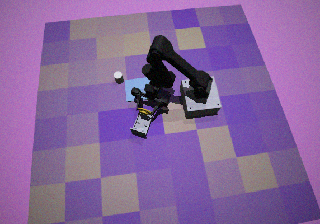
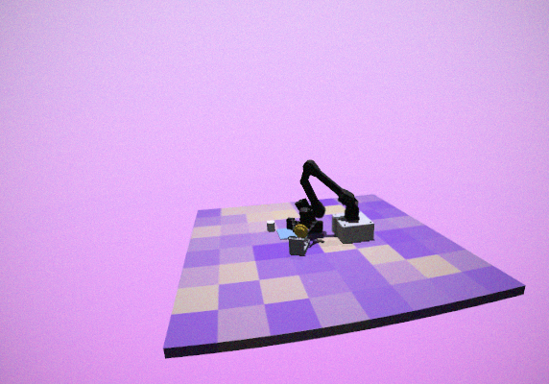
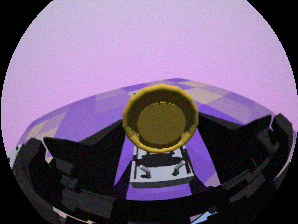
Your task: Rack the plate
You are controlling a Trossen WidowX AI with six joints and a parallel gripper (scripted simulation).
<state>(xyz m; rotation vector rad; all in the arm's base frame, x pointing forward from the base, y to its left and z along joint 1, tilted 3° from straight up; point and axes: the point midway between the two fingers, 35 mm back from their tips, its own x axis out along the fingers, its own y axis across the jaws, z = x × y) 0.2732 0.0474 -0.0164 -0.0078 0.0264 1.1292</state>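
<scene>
My gripper tip is 5 cm above the grey dish rack, 2 cm to the right of it and 1 cm short of it. Also, from my gripper tip: blue spoon 16 cm to the right, 9 cm behind, 7 cm below; white cup 24 cm to the right, 12 cm ahead, 5 cm below; yellow plate 1 cm to the right.
</scene>
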